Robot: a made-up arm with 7 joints. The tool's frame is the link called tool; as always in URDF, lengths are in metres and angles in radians. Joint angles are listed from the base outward.
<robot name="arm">
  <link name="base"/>
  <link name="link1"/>
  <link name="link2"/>
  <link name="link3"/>
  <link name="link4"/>
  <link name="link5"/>
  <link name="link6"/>
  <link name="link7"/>
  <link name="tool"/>
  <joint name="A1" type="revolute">
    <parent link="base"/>
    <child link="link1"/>
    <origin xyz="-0.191 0.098 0.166" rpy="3.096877 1.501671 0"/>
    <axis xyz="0 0 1"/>
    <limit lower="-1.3" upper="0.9"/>
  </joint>
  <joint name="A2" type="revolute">
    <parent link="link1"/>
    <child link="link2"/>
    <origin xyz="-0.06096 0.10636 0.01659" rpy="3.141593 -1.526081 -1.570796"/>
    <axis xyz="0 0 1"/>
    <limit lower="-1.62" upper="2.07"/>
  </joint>
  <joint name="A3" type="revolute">
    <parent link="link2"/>
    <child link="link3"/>
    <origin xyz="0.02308 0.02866 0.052" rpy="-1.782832 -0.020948 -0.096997"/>
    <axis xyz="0 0 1"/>
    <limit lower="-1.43" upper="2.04"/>
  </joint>
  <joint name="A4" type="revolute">
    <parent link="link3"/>
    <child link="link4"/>
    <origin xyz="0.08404 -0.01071 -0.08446" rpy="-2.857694 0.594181 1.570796"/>
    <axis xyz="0 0 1"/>
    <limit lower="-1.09" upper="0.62"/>
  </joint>
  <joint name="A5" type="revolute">
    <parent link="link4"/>
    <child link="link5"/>
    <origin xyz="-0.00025 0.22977 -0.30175" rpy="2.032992 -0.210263 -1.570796"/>
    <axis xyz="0 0 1"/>
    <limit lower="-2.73" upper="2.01"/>
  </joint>
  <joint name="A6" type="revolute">
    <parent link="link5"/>
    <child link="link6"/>
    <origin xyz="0.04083 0.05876 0.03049" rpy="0.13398 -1.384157 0"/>
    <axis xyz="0 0 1"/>
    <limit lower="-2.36" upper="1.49"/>
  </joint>
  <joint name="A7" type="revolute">
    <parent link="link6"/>
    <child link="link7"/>
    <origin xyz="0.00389 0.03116 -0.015" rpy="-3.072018 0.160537 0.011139"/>
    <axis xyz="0 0 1"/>
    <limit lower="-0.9" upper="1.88"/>
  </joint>
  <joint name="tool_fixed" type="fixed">
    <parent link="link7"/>
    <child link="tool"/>
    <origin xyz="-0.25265 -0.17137 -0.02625" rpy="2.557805 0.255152 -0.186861"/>
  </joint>
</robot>
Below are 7 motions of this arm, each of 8 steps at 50 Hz.
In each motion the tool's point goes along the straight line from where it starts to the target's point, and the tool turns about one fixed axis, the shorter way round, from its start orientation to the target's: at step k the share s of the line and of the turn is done. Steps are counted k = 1, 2, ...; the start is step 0. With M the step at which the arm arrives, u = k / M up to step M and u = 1 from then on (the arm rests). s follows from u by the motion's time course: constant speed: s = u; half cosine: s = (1 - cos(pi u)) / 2; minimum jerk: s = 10 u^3 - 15 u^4 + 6 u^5.
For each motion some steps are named. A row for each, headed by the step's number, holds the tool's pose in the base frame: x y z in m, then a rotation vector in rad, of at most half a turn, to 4 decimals.
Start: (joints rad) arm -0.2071 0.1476 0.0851 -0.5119 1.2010 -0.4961 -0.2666
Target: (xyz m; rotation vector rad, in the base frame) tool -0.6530 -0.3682 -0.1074 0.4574 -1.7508 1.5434
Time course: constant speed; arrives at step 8
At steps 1, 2, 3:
1: -0.7463 -0.3021 -0.0776 0.5276 -1.6759 1.2544
2: -0.7329 -0.3115 -0.0818 0.5184 -1.6877 1.2953
3: -0.7196 -0.3210 -0.0861 0.5090 -1.6992 1.3364

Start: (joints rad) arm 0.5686 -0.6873 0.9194 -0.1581 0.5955 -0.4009 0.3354
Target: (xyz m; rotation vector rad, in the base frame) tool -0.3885 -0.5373 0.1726 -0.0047 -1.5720 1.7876
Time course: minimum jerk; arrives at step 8
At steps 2, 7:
2: -0.4029 -0.5244 0.0966 0.0079 -1.6880 1.6916
7: -0.3888 -0.5371 0.1712 -0.0045 -1.5741 1.7859

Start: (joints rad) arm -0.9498 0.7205 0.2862 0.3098 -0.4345 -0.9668 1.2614
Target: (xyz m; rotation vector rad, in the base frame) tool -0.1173 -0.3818 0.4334 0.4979 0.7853 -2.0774
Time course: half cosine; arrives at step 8
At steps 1, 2, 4, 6, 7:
1: -0.1186 -0.3561 0.4455 0.5117 0.7794 -1.9253
2: -0.1185 -0.3590 0.4441 0.5103 0.7802 -1.9424
4: -0.1180 -0.3685 0.4397 0.5054 0.7826 -1.9983
6: -0.1175 -0.3779 0.4352 0.5002 0.7846 -2.0542
7: -0.1174 -0.3808 0.4339 0.4985 0.7851 -2.0714

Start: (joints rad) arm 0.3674 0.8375 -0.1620 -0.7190 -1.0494 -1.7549 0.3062
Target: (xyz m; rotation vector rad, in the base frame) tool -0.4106 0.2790 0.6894 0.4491 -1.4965 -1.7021
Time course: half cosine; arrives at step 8
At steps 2, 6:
2: -0.3709 0.3051 0.6919 0.3335 -1.5274 -1.7245
6: -0.4038 0.2835 0.6898 0.4294 -1.5020 -1.7062

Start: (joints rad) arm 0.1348 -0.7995 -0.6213 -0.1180 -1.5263 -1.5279 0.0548
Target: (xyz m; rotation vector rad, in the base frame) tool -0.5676 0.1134 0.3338 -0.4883 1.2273 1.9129
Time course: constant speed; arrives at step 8
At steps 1, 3, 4, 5, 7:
1: -0.5702 0.1046 0.3371 -0.4745 1.1751 1.9398
3: -0.5695 0.1071 0.3361 -0.4785 1.1901 1.9322
4: -0.5691 0.1083 0.3357 -0.4804 1.1975 1.9284
5: -0.5687 0.1096 0.3352 -0.4824 1.2050 1.9246
7: -0.5680 0.1121 0.3343 -0.4863 1.2199 1.9168

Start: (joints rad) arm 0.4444 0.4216 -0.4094 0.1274 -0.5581 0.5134 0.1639
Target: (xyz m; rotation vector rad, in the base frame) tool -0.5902 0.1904 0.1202 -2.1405 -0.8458 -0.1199
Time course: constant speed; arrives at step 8
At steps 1, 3, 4, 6, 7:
1: -0.6067 0.2034 0.1433 -2.0584 -0.7997 -0.0325
3: -0.6020 0.1997 0.1367 -2.0821 -0.8129 -0.0571
4: -0.5996 0.1979 0.1334 -2.0939 -0.8195 -0.0696
6: -0.5949 0.1941 0.1268 -2.1173 -0.8327 -0.0946
7: -0.5926 0.1923 0.1235 -2.1289 -0.8392 -0.1072

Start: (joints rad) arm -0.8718 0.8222 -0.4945 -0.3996 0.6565 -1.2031 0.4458
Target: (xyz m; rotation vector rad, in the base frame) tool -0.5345 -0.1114 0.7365 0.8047 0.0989 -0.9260
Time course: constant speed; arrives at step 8
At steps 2, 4, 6, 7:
2: -0.5151 -0.1342 0.7513 0.8039 0.1735 -0.8677
4: -0.5216 -0.1266 0.7464 0.8043 0.1487 -0.8872
6: -0.5280 -0.1190 0.7414 0.8046 0.1239 -0.9066
7: -0.5313 -0.1152 0.7390 0.8047 0.1114 -0.9163

